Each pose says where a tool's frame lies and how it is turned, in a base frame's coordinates. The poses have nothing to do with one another.
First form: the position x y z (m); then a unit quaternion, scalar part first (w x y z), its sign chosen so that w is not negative.
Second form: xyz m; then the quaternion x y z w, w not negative. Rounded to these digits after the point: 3 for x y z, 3 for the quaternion.
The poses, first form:
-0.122 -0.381 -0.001 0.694 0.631 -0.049 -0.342
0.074 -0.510 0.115 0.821 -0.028 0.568 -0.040
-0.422 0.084 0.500 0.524 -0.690 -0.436 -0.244
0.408 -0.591 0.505 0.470 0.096 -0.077 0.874
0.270 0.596 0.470 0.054 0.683 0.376 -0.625
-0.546 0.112 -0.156 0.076 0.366 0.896 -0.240
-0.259 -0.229 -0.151 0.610 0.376 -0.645 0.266
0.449 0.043 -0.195 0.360 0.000 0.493 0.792
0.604 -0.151 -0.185 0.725 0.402 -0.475 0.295
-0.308 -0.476 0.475 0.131 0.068 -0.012 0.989
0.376 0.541 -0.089 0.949 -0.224 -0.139 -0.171
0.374 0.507 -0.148 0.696 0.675 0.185 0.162
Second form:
-0.122 -0.381 -0.001 0.631 -0.049 -0.342 0.694
0.074 -0.510 0.115 -0.028 0.568 -0.040 0.821
-0.422 0.084 0.500 -0.690 -0.436 -0.244 0.524
0.408 -0.591 0.505 0.096 -0.077 0.874 0.470
0.270 0.596 0.470 0.683 0.376 -0.625 0.054
-0.546 0.112 -0.156 0.366 0.896 -0.240 0.076
-0.259 -0.229 -0.151 0.376 -0.645 0.266 0.610
0.449 0.043 -0.195 0.000 0.493 0.792 0.360
0.604 -0.151 -0.185 0.402 -0.475 0.295 0.725
-0.308 -0.476 0.475 0.068 -0.012 0.989 0.131
0.376 0.541 -0.089 -0.224 -0.139 -0.171 0.949
0.374 0.507 -0.148 0.675 0.185 0.162 0.696

